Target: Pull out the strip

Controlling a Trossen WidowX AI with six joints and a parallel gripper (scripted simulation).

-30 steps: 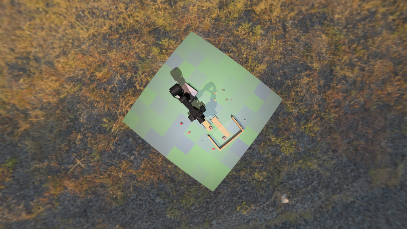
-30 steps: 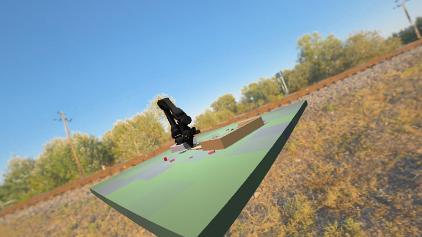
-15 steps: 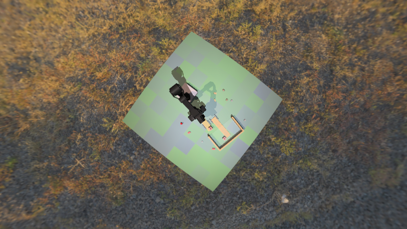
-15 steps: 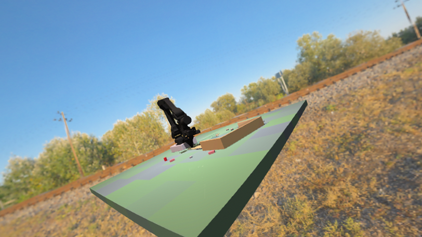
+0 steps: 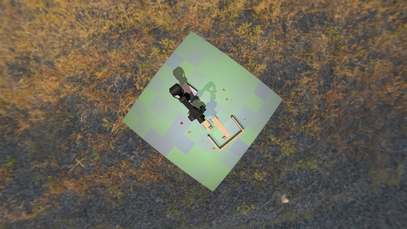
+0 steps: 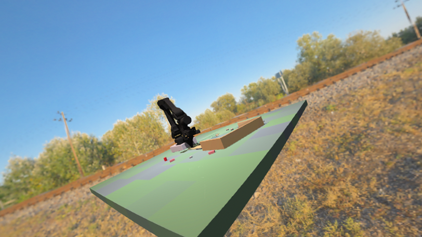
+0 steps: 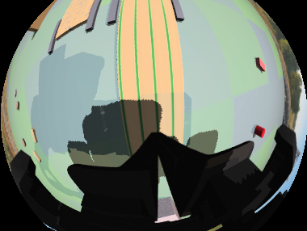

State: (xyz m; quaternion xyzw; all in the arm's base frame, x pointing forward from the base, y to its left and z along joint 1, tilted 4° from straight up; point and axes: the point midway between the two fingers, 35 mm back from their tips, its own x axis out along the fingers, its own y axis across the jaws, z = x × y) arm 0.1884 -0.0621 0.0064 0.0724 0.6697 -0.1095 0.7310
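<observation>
My gripper tip is 28 cm short of the speckled strip and 3 cm to the right of it.
</observation>
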